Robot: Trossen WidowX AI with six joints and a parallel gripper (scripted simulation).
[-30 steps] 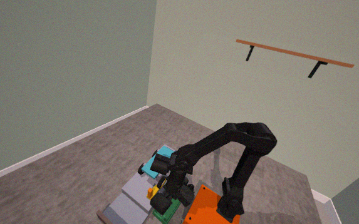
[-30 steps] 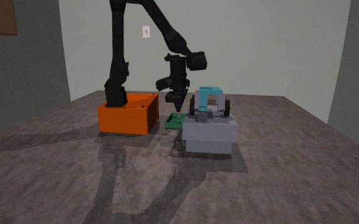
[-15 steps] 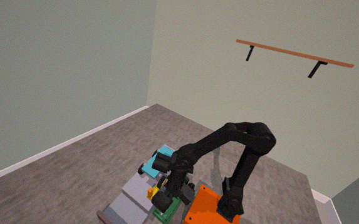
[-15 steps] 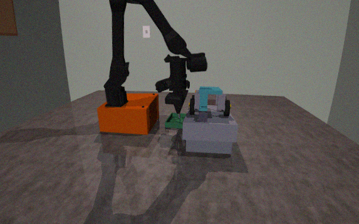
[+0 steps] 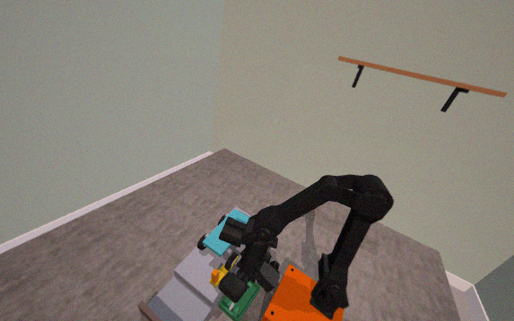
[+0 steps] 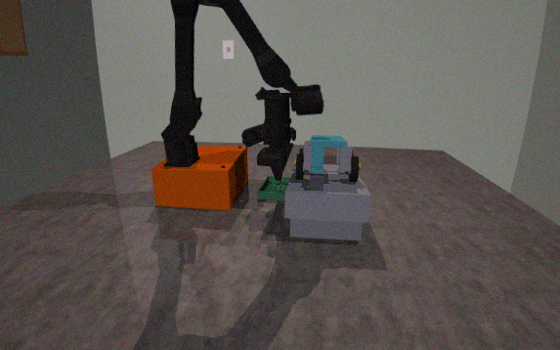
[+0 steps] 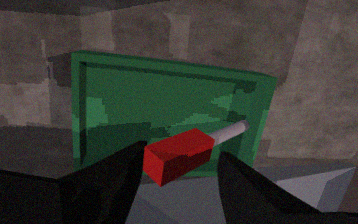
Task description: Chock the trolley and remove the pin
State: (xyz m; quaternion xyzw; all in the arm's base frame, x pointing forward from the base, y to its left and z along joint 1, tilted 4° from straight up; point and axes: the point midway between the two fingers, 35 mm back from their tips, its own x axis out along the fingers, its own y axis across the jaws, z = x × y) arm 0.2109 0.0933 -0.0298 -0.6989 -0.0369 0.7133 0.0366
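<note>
Now: the red-headed stop pin 20 mm to the left of my gripper tip and 10 mm below it. Round my gripper tip: grey ramp: 120 mm ahead, 70 mm to the right, 10 mm above; then green tray: 50 mm below, 10 mm behind; then yellow chock: 60 mm ahead, 40 mm above, 30 mm to the left.
</note>
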